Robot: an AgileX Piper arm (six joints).
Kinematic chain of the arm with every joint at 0, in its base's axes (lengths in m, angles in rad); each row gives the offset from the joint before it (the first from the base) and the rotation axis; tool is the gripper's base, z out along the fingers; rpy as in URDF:
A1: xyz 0 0 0.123 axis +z
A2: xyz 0 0 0 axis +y
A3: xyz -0.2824 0 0.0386 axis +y
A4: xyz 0.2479 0 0.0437 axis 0.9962 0 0.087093
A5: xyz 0 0 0 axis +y
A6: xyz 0.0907 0 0.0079 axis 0.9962 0 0.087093
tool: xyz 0 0 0 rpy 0 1.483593 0
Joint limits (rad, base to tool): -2.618..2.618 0..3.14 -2.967..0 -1.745..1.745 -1.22..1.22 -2.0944..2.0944
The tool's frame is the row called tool.
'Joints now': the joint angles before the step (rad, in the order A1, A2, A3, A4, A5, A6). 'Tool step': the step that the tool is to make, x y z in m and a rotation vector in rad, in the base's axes. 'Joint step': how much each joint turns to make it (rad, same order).
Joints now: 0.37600, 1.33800, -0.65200, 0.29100, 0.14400, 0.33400
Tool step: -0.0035, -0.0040, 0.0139, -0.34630, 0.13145, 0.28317
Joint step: -0.00009, -0.00210, -0.12777, -0.26190, 0.38787, -0.12916
